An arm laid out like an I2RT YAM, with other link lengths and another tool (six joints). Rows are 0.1 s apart.
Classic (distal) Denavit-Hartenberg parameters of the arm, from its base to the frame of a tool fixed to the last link. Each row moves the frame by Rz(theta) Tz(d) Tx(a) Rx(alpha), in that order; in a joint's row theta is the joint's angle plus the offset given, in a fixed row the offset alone. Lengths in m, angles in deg.
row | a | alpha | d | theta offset
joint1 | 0.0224 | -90 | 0.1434 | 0
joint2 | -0.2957 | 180 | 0 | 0
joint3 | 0.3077 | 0 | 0 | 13.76
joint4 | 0.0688 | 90 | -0.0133 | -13.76
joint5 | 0 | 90 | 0.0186 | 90
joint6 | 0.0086 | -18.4 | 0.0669 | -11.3
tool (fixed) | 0 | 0 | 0.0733 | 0
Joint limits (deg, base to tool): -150..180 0..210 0..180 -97..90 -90..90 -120..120
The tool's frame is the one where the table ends.
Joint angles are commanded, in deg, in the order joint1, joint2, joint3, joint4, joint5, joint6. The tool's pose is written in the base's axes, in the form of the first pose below.
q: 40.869 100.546 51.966 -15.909 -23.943 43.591
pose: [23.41 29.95 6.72], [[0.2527 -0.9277 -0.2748], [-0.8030 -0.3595 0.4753], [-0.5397 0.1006 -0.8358]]
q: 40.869 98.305 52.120 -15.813 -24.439 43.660
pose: [23.62 30.28 8.24], [[0.2699 -0.9289 -0.2536], [-0.7834 -0.3650 0.5031], [-0.5599 0.0629 -0.8262]]
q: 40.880 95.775 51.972 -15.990 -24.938 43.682
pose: [23.59 30.40 9.75], [[0.2867 -0.9285 -0.2362], [-0.7646 -0.3703 0.5275], [-0.5772 0.0294 -0.8161]]
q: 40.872 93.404 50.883 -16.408 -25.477 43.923
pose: [23.04 30.08 10.60], [[0.2898 -0.9280 -0.2341], [-0.7548 -0.3719 0.5404], [-0.5885 0.0201 -0.8082]]
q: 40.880 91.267 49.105 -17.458 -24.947 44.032
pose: [22.19 29.21 10.69], [[0.2822 -0.9301 -0.2350], [-0.7645 -0.3660 0.5306], [-0.5795 0.0299 -0.8144]]
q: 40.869 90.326 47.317 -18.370 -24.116 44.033
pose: [21.38 28.27 10.05], [[0.2679 -0.9322 -0.2434], [-0.7835 -0.3579 0.5081], [-0.5607 0.0546 -0.8262]]
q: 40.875 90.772 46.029 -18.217 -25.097 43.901
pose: [20.63 27.90 9.19], [[0.2592 -0.9265 -0.2727], [-0.7846 -0.3667 0.5000], [-0.5632 0.0843 -0.8220]]
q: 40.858 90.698 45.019 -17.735 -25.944 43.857
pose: [20.15 27.70 8.81], [[0.2567 -0.9227 -0.2878], [-0.7801 -0.3735 0.5019], [-0.5706 0.0957 -0.8156]]
